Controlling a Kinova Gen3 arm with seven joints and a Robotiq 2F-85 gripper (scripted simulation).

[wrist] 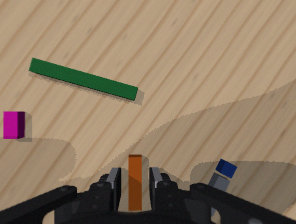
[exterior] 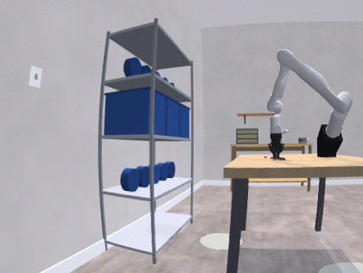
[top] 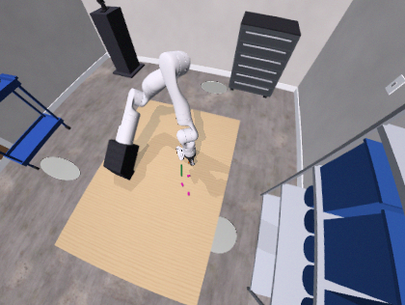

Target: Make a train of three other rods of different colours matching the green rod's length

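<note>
My hand is 1 cm above the orange rod. Round my hand: grey rod (5 cm to the left, 3 cm behind, 1 cm below); small blue rod (5 cm to the left, 5 cm behind, 1 cm below); green rod (8 cm to the right, 4 cm behind, 1 cm below).
</note>
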